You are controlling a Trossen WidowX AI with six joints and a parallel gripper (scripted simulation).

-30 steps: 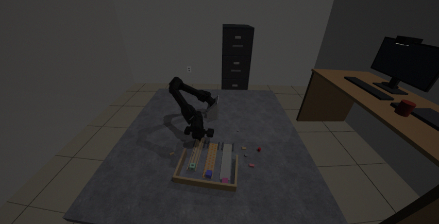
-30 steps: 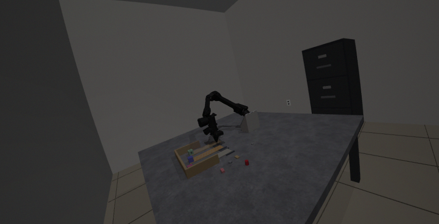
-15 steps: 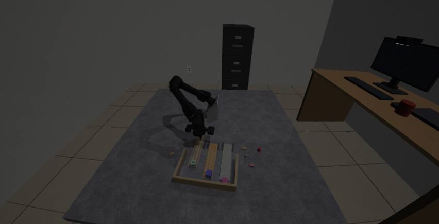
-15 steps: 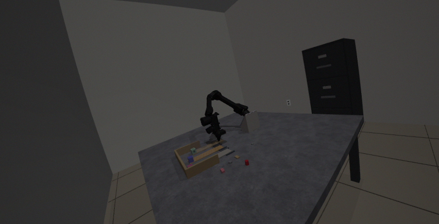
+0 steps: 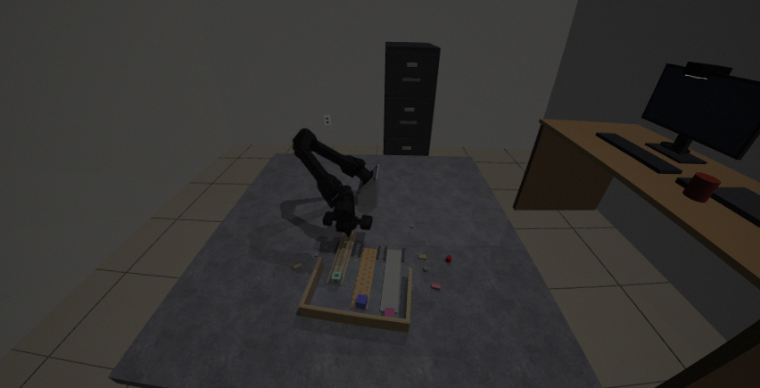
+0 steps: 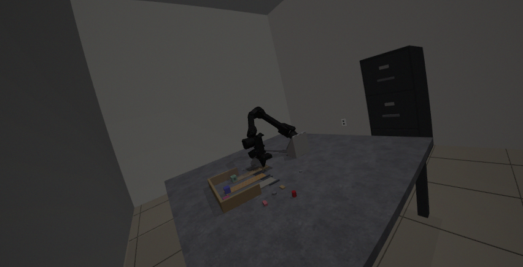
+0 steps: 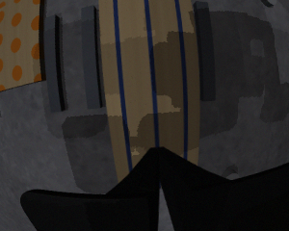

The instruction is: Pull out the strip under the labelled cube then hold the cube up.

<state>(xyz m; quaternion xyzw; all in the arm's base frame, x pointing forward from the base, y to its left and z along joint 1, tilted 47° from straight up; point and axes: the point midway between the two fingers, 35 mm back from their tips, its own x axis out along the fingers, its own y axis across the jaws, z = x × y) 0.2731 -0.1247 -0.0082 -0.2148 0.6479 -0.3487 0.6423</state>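
Right now the striped strip is 10 cm ahead of my gripper tip and 2 cm to the right of it.
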